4 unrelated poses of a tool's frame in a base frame.
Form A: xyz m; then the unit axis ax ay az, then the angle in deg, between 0 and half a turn.
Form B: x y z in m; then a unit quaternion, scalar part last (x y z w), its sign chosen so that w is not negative. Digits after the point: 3 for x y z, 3 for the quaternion.
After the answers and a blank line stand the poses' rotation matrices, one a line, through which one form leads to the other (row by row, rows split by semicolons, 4 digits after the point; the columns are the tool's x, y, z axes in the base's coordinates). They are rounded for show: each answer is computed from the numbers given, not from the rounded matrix.
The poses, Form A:
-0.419 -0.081 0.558 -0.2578 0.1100 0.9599 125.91
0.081 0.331 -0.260 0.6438 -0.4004 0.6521 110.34
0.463 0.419 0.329 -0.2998 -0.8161 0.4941 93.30
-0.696 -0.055 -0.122 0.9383 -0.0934 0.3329 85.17
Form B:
-0.419 -0.081 0.558 -0.230 0.098 0.855 0.455
0.081 0.331 -0.260 0.528 -0.329 0.535 0.571
0.463 0.419 0.329 -0.218 -0.593 0.359 0.686
-0.696 -0.055 -0.122 0.635 -0.063 0.225 0.736

-0.4811 -0.8225 -0.3035; 0.7325 -0.5673 0.3763; -0.4817 -0.0413 0.8754
0.2109 -0.9588 0.1903; 0.2641 -0.1316 -0.9555; 0.9412 0.2518 0.2254
0.0375 -0.2345 -0.9714; 0.7520 0.6468 -0.1271; 0.6581 -0.7257 0.2006
0.8905 -0.4120 0.1930; 0.2515 0.0922 -0.9635; 0.3791 0.9065 0.1857

